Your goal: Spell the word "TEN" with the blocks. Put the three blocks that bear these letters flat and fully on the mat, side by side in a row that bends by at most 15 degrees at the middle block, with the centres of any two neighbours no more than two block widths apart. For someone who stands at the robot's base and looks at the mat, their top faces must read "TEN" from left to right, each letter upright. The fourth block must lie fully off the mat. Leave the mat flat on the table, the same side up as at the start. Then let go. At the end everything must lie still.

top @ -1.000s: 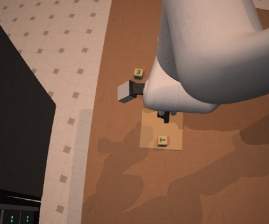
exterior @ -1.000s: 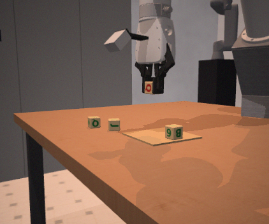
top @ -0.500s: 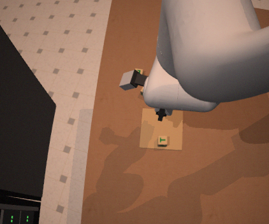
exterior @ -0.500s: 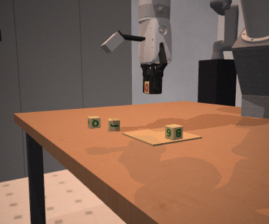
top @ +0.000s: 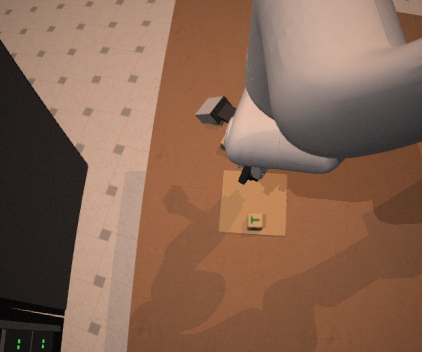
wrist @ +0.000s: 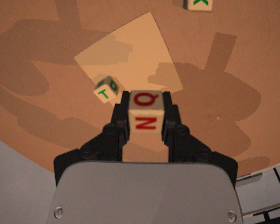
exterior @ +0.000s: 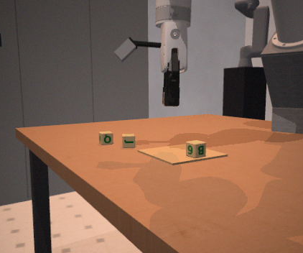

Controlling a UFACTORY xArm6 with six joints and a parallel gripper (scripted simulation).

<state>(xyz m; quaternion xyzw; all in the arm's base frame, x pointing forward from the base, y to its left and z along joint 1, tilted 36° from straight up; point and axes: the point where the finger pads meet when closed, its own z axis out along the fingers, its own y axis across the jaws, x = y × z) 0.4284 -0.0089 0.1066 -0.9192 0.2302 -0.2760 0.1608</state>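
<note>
My hand is 120 mm above the tan mat, 30 mm to the right of it and 10 mm past it. From my hand the other things lie so: X block (110 mm below, 90 mm to the right, 60 mm ahead); then E block (160 mm to the right, 110 mm below, 100 mm ahead); then T block (110 mm below, 80 mm to the left, 10 mm behind).
</note>
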